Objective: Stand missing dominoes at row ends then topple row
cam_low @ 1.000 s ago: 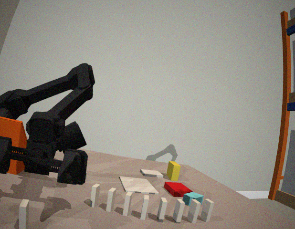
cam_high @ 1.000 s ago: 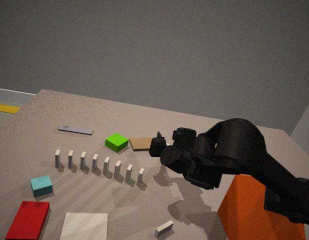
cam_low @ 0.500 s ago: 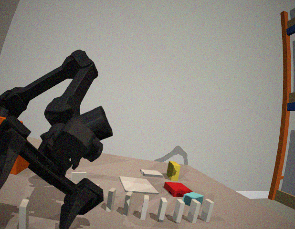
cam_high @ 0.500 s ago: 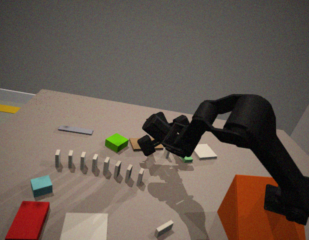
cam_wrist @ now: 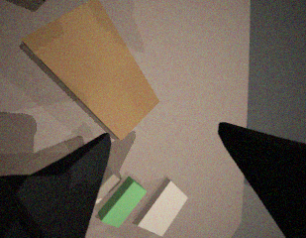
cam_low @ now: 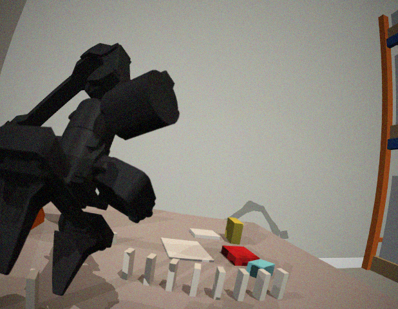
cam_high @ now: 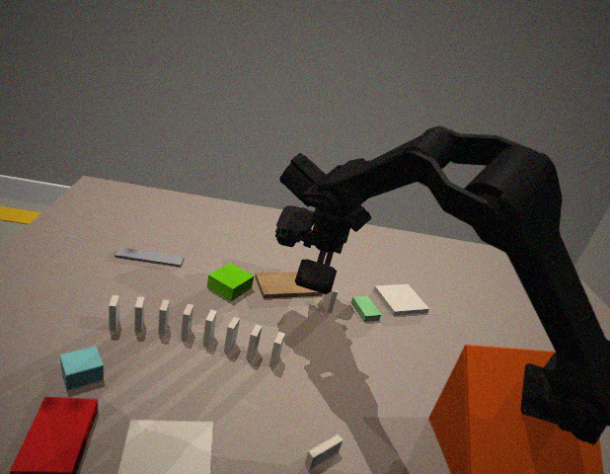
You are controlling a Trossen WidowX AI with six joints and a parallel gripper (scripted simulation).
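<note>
The light green piece lies 11 cm behind my gripper tip, 4 cm to the left of it and 6 cm below it. Also, from my gripper tip: brown plate (5 cm ahead, 1 cm to the left, 6 cm below); green block (15 cm ahead, 5 cm to the left, 6 cm below); grey strip (32 cm ahead, 7 cm below).
</note>
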